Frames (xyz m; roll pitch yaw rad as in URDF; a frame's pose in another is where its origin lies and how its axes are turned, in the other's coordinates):
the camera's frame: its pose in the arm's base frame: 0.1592 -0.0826 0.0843 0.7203 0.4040 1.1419
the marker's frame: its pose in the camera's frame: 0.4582 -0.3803 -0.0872 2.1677 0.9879 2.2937
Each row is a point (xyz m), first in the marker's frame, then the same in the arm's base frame.
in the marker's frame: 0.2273 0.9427 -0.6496
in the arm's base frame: 0.0692 -0.0708 0.6895
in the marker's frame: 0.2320 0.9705 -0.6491
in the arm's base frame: 0.0592 -0.0580 0.7126
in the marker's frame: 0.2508 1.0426 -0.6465
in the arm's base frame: 0.0266 -0.0242 0.7705
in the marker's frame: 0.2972 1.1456 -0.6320
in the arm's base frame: -0.0388 0.0322 0.8447
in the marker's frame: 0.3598 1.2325 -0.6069
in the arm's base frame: -0.1168 0.0895 0.8971
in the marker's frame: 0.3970 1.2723 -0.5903
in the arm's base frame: -0.1608 0.1196 0.9172
